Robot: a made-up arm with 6 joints.
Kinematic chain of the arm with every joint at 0, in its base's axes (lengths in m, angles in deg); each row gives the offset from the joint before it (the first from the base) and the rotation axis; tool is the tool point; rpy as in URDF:
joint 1: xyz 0 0 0.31 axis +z
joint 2: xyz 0 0 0 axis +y
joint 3: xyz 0.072 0 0.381 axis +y
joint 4: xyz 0.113 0 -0.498 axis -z
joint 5: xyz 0 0 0 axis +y
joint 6: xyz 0.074 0 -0.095 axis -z
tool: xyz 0 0 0 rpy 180 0 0
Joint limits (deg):
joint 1: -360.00..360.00
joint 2: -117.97..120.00
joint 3: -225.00..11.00
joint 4: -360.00..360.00
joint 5: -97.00..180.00
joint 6: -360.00..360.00
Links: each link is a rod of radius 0.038 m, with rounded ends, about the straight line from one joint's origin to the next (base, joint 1, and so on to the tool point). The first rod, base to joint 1, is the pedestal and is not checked.
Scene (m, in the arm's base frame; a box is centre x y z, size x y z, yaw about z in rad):
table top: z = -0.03
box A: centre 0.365 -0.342 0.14 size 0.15 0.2 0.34 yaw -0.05
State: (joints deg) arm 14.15 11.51 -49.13 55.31 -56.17 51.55
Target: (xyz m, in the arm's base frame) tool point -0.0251 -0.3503 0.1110
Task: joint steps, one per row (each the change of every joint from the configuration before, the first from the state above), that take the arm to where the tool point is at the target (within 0.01 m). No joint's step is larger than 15 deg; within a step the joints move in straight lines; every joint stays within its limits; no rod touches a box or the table.
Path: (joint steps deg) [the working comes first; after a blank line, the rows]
Joints at the target: -75.18 26.34 -20.25 71.09 -53.42 51.55
Straight joint move there: touches box A.

1: -7.62 3.87 14.52 9.07 -7.70 -10.29
2: -7.62 3.88 14.52 9.08 -7.69 -10.29
3: -7.63 3.87 14.52 9.07 -7.70 -10.29
4: -13.29 0.64 -2.94 -2.28 5.17 6.17
5: -13.29 0.64 -2.93 -2.29 5.17 6.18
6: -13.29 0.64 -2.94 -2.29 5.16 6.17
7: -13.29 0.65 -2.94 -2.29 5.17 6.18
8: -13.30 0.64 -2.93 -2.29 5.17 6.17

